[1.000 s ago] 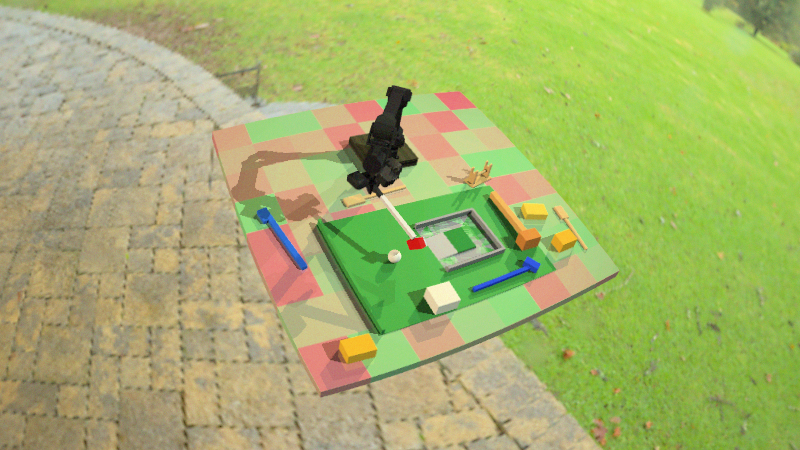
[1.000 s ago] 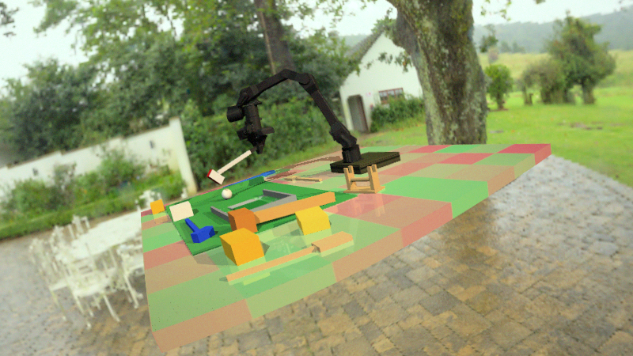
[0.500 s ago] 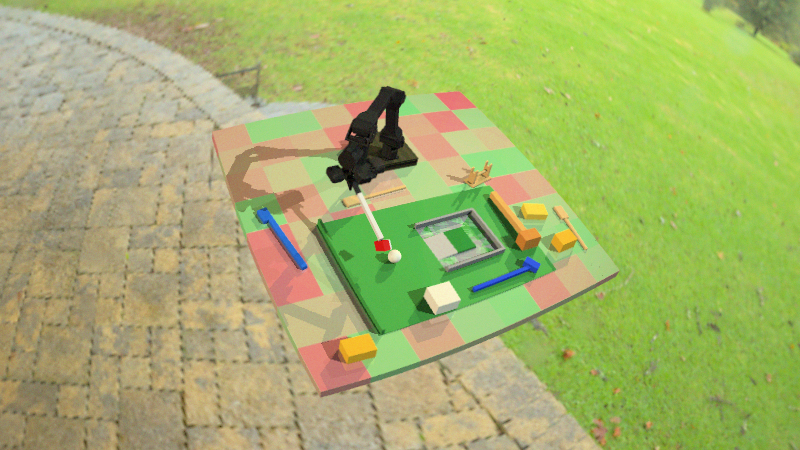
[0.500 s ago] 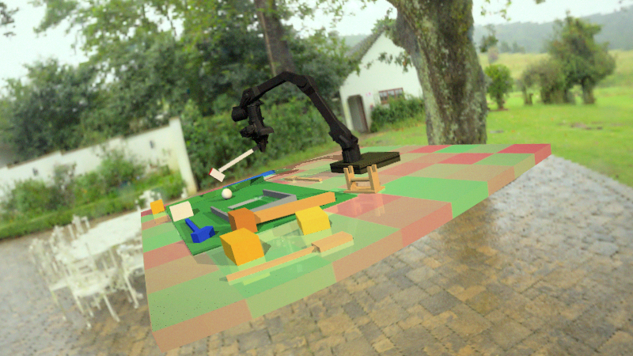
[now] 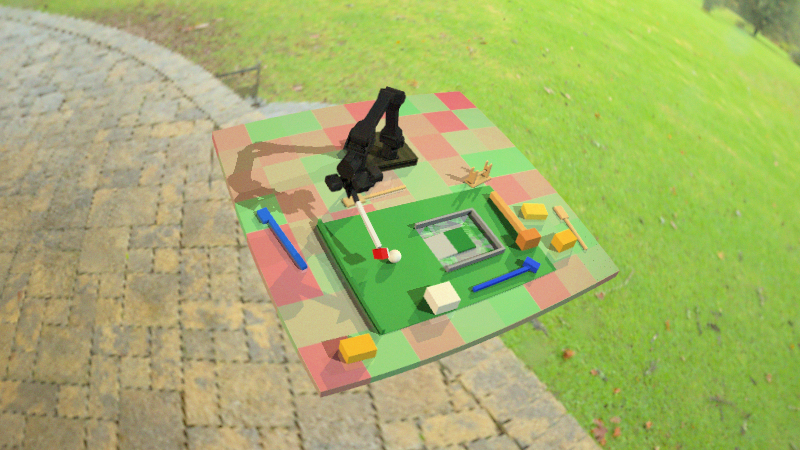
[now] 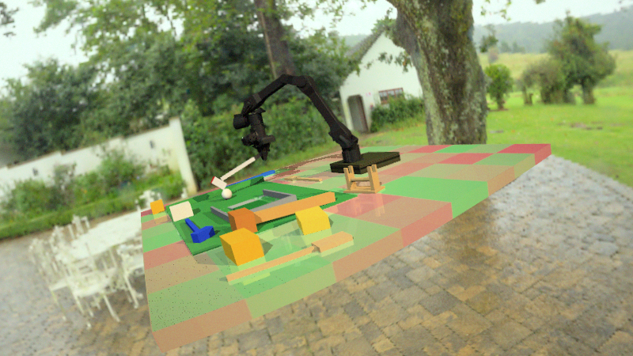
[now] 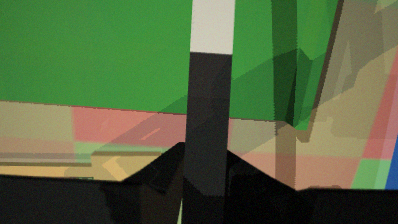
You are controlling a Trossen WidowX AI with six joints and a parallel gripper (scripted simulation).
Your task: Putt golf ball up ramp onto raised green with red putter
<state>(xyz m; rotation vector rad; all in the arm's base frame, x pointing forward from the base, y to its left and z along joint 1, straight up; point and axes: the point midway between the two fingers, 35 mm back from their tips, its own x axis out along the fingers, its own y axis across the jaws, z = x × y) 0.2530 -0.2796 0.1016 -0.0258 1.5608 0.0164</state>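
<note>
Now: gripper tip 120 mm short of the red putter and 10 mm to the right of it. From my gripper tip the other things lie so: green mat 230 mm ahead, 260 mm to the left, 100 mm below; white golf ball 220 mm ahead, 70 mm to the left, 80 mm below; cream block 420 mm ahead, 130 mm to the left, 80 mm below.
</note>
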